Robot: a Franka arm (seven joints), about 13 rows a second.
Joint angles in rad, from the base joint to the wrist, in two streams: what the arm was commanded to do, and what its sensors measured. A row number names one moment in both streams.
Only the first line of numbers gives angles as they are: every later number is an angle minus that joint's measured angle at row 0.
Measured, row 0: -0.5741, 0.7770, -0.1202, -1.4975, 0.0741, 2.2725, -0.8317
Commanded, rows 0 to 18: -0.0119, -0.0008, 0.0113, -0.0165, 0.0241, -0.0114, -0.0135; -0.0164, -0.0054, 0.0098, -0.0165, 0.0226, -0.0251, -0.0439; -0.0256, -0.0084, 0.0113, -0.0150, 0.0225, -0.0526, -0.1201; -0.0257, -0.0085, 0.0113, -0.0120, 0.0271, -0.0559, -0.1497; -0.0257, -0.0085, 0.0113, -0.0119, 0.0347, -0.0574, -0.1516; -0.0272, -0.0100, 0.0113, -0.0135, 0.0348, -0.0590, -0.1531; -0.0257, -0.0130, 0.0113, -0.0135, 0.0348, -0.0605, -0.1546; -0.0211, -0.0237, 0.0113, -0.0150, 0.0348, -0.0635, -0.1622; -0.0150, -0.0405, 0.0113, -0.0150, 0.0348, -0.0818, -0.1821; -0.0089, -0.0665, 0.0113, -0.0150, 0.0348, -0.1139, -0.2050; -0.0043, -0.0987, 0.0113, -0.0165, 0.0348, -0.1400, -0.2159; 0.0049, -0.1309, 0.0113, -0.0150, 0.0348, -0.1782, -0.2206; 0.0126, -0.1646, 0.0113, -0.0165, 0.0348, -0.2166, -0.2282; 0.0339, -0.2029, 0.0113, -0.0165, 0.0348, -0.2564, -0.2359; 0.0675, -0.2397, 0.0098, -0.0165, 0.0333, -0.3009, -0.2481; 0.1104, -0.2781, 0.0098, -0.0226, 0.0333, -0.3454, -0.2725; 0.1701, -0.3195, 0.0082, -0.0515, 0.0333, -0.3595, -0.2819; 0.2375, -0.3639, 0.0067, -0.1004, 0.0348, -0.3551, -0.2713; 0.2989, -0.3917, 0.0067, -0.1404, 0.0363, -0.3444, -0.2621
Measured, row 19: 0.1829, -0.3017, 0.0224, -0.0235, 0.0178, -0.3576, -0.2577
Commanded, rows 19 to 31: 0.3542, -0.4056, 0.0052, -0.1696, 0.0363, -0.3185, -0.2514; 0.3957, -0.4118, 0.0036, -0.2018, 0.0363, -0.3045, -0.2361; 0.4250, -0.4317, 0.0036, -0.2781, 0.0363, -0.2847, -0.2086; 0.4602, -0.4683, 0.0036, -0.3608, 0.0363, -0.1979, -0.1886; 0.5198, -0.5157, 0.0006, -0.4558, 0.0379, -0.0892, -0.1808; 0.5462, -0.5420, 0.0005, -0.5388, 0.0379, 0.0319, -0.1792; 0.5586, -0.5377, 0.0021, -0.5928, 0.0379, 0.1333, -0.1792; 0.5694, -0.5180, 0.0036, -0.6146, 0.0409, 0.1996, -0.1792; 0.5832, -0.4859, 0.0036, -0.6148, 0.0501, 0.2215, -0.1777; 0.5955, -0.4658, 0.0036, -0.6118, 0.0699, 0.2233, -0.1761; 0.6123, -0.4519, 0.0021, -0.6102, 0.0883, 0.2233, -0.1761; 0.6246, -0.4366, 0.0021, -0.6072, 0.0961, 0.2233, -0.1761; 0.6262, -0.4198, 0.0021, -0.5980, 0.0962, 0.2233, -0.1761
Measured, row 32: 0.6003, -0.4350, 0.0181, -0.6076, 0.0663, 0.2066, -0.1735
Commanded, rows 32 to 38: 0.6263, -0.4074, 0.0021, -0.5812, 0.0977, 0.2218, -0.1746; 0.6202, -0.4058, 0.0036, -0.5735, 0.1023, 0.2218, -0.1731; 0.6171, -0.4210, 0.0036, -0.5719, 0.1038, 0.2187, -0.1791; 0.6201, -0.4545, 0.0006, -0.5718, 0.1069, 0.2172, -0.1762; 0.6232, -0.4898, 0.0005, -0.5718, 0.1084, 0.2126, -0.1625; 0.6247, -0.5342, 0.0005, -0.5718, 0.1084, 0.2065, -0.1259; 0.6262, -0.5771, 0.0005, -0.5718, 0.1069, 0.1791, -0.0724
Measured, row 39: 0.6124, -0.4698, 0.0090, -0.5488, 0.0854, 0.2187, -0.1355
